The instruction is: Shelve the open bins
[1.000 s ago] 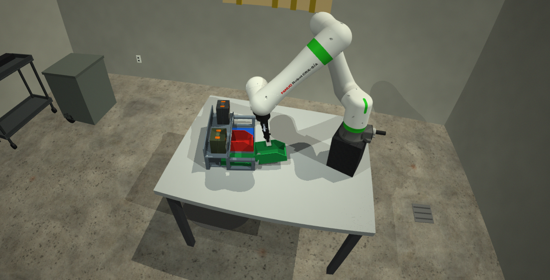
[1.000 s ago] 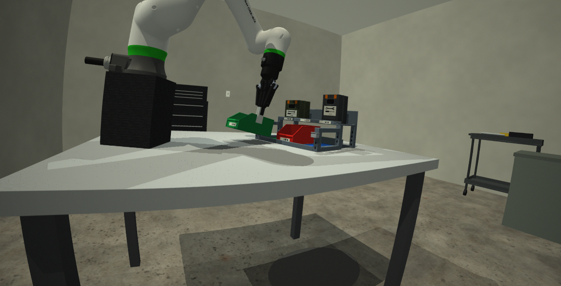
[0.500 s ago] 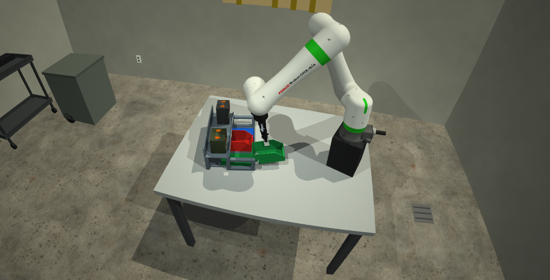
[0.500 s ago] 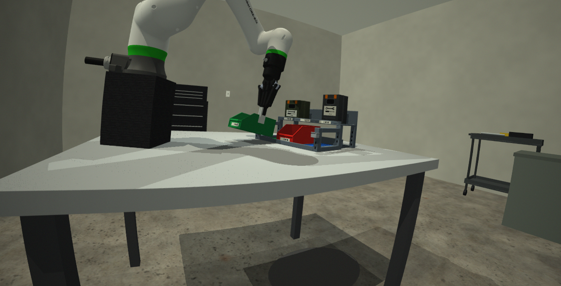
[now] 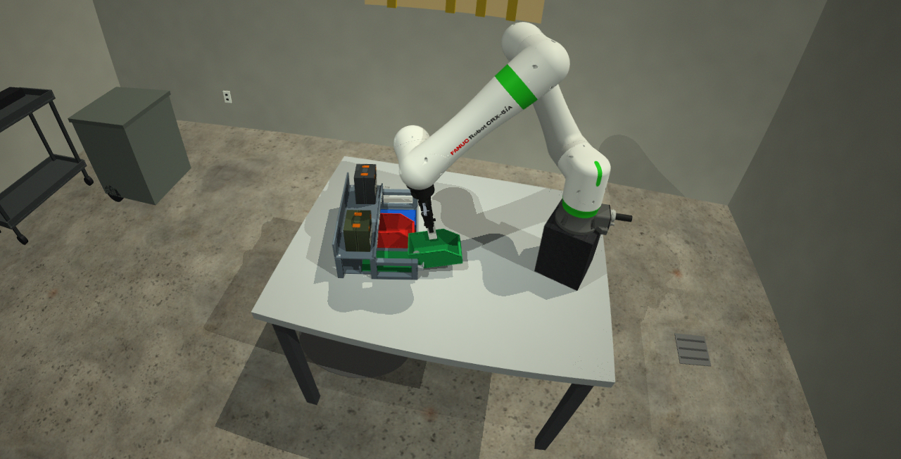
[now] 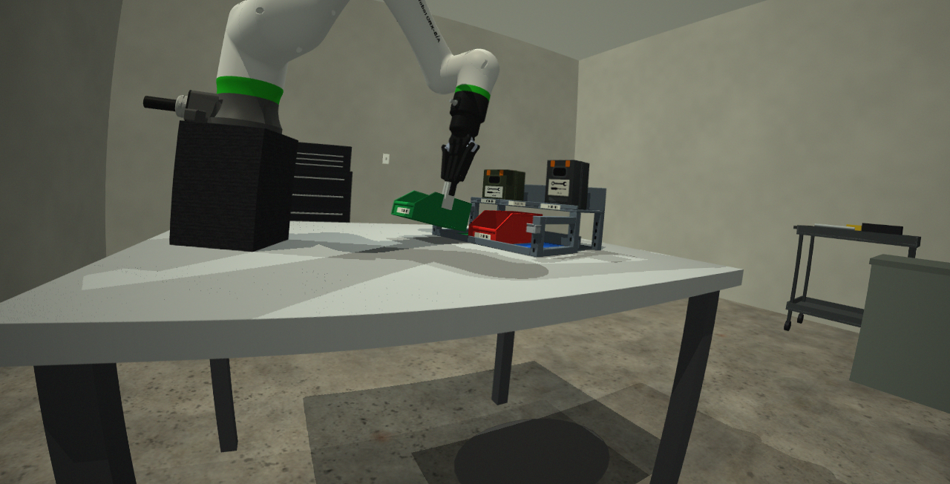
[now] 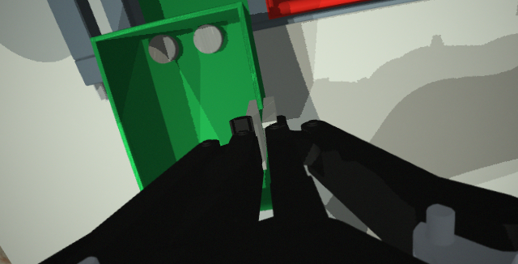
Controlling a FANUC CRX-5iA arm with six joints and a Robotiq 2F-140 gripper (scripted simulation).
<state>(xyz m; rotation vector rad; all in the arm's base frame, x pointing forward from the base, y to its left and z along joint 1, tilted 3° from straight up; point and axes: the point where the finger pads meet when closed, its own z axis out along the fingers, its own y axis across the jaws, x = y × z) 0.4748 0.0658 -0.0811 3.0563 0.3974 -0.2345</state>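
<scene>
Right now my hand is 20 mm past the green bin, 40 mm to the right of it and 40 mm above it. From my hand the other things lie so: red bin 160 mm ahead, 30 mm to the right, 70 mm below.
</scene>
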